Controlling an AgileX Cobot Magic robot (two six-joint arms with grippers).
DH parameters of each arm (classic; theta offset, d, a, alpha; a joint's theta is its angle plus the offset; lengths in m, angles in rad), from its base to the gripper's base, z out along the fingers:
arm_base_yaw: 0 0.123 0 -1.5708
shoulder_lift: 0.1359 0 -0.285 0
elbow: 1.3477 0 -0.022 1.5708
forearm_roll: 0 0.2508 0 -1.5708
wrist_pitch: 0 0 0.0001 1.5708
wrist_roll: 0 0.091 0 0
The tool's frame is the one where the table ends.
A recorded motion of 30 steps. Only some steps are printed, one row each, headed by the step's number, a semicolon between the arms.
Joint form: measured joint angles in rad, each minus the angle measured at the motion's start. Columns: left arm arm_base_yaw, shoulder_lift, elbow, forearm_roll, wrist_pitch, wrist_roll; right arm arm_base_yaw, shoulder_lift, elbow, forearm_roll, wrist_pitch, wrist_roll.
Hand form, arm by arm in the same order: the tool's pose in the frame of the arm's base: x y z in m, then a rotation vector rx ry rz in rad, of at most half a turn. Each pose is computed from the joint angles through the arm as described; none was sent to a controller.
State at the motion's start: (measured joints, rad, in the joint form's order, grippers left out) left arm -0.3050 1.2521 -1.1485 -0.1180 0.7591 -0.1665; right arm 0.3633 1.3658 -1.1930 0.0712 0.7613 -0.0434
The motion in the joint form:
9: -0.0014 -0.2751 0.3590 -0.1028 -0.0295 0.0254; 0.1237 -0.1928 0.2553 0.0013 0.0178 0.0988
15: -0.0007 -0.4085 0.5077 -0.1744 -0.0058 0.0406; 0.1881 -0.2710 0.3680 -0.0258 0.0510 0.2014
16: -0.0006 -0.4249 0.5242 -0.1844 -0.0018 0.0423; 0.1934 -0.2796 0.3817 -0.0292 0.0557 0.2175
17: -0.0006 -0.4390 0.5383 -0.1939 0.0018 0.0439; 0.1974 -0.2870 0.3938 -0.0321 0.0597 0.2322
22: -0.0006 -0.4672 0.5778 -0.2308 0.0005 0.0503; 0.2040 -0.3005 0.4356 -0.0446 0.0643 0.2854
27: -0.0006 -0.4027 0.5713 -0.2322 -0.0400 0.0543; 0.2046 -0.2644 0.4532 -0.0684 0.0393 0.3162
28: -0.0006 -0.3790 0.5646 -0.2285 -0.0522 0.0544; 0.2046 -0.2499 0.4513 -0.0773 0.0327 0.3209
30: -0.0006 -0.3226 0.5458 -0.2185 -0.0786 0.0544; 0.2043 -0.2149 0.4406 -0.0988 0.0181 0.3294
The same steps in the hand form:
9: 0.1745 -0.0692 0.3097 0.0698 2.4269 -0.4595; 0.2029 0.1127 0.3103 -0.4973 2.4726 0.3080
15: 0.1393 -0.0628 0.2856 0.0481 2.4664 -0.5295; 0.1731 0.1100 0.2915 -0.4803 2.5529 0.3186
16: 0.1352 -0.0622 0.2829 0.0449 2.4704 -0.5401; 0.1699 0.1090 0.2889 -0.4705 2.5656 0.3186
17: 0.1317 -0.0618 0.2806 0.0420 2.4738 -0.5503; 0.1672 0.1081 0.2865 -0.4602 2.5770 0.3183
22: 0.1242 -0.0617 0.2731 0.0257 2.4830 -0.5881; 0.1610 0.1047 0.2765 -0.4127 2.6196 0.3100
27: 0.1368 -0.0647 0.2680 0.0105 2.5008 -0.5750; 0.1662 0.1063 0.2654 -0.3915 2.6474 0.2795
28: 0.1416 -0.0658 0.2670 0.0075 2.5058 -0.5667; 0.1689 0.1073 0.2634 -0.3920 2.6513 0.2681
30: 0.1533 -0.0682 0.2649 0.0027 2.5176 -0.5465; 0.1760 0.1101 0.2600 -0.3965 2.6550 0.2424

